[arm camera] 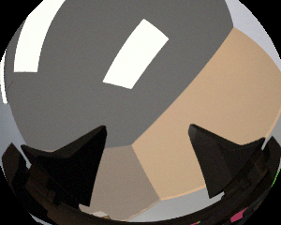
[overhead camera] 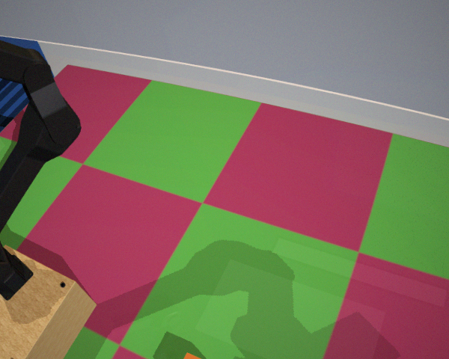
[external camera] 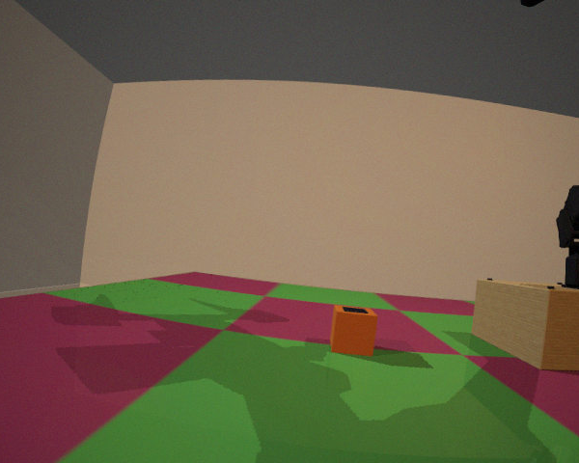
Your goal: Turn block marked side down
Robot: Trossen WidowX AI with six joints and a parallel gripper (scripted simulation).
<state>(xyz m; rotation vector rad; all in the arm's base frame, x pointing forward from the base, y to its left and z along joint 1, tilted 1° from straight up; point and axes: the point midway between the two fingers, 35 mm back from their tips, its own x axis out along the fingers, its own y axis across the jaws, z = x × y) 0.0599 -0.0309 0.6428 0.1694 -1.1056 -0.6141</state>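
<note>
My gripper tip is 260 mm short of the orange block, 130 mm to the right of it and 730 mm above it.
</note>
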